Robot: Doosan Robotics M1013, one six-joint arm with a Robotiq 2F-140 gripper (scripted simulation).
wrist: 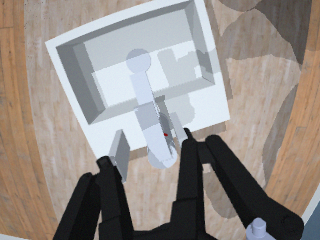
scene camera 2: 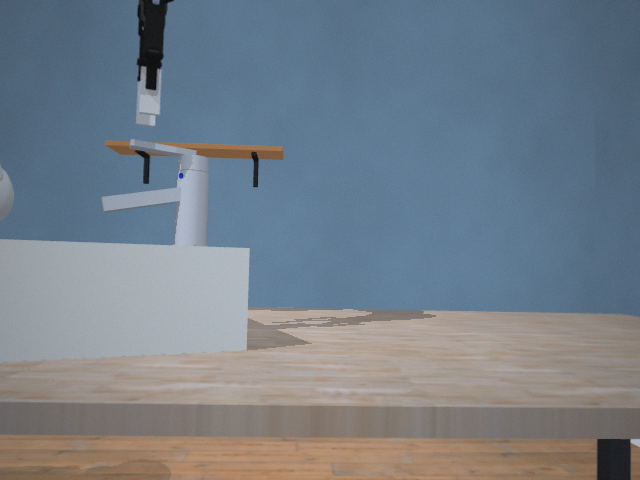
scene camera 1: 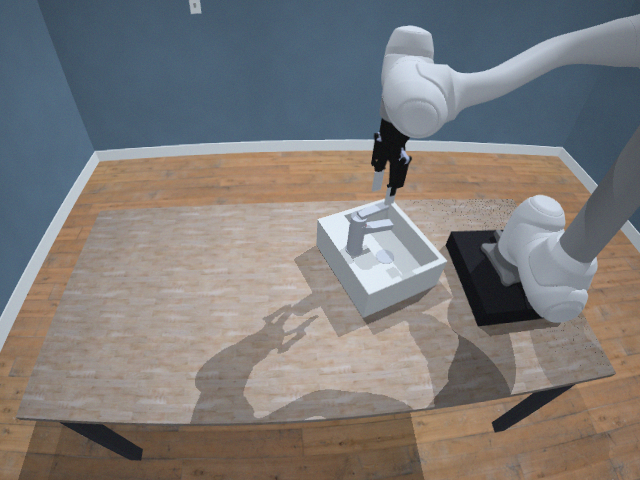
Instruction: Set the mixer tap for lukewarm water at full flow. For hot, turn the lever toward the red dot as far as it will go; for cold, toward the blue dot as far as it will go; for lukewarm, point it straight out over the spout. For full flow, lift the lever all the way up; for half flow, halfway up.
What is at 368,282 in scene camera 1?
A white sink basin.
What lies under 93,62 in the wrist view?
A white sink basin.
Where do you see a white sink basin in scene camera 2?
73,300
